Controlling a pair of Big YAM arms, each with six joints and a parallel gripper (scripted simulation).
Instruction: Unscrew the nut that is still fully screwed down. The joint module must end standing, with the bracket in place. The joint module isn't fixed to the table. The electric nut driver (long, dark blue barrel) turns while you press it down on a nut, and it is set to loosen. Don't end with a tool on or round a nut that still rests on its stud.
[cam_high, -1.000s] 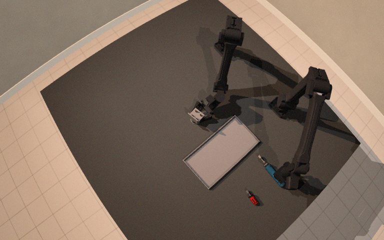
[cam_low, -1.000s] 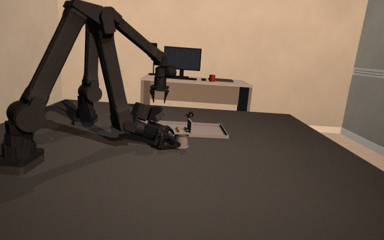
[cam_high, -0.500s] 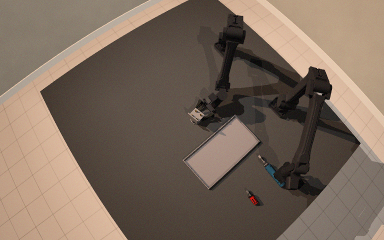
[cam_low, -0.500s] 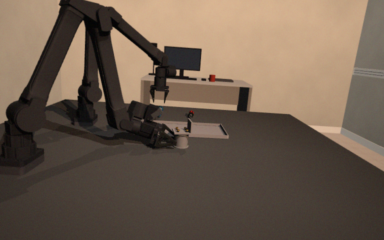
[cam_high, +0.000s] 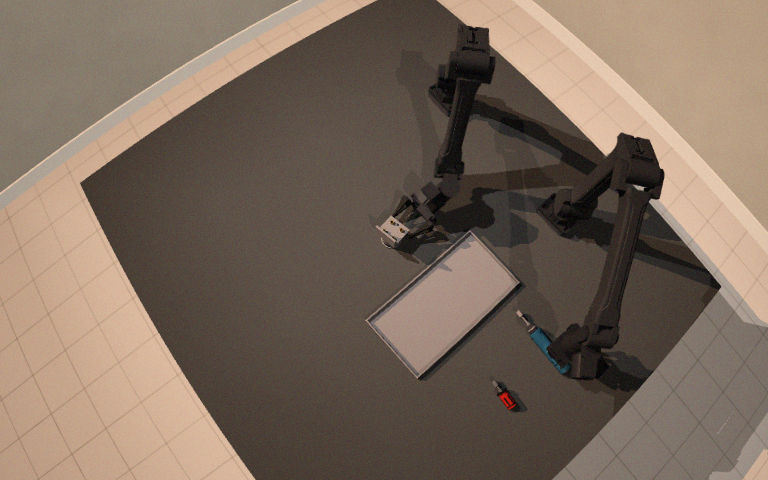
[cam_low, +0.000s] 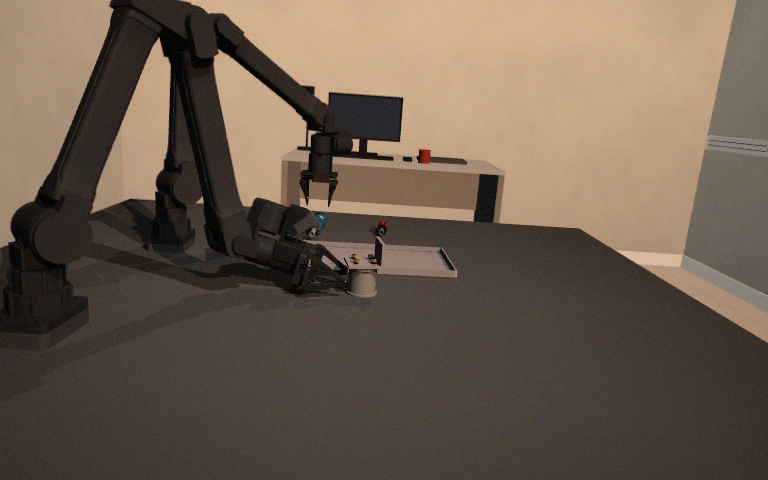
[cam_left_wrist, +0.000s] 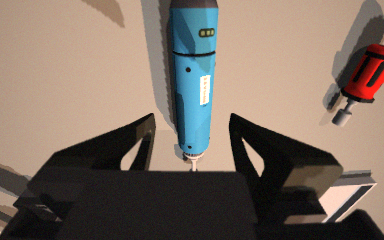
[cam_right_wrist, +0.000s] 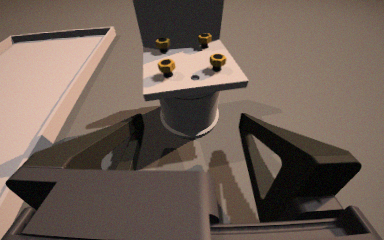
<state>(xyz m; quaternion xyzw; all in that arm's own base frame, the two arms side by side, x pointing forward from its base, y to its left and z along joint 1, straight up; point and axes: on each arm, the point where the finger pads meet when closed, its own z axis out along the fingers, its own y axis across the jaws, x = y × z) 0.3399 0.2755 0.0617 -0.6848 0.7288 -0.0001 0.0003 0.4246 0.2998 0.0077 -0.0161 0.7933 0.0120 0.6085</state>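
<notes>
Now: right hand 4 cm short of the joint module. Round my right hand: shallow grey tray (25 cm to the left, 4 cm ahead, 3 cm below); then nut (5 cm ahead, 4 cm above, 2 cm to the left); then grey bracket (4 cm ahead, 4 cm above).
</notes>
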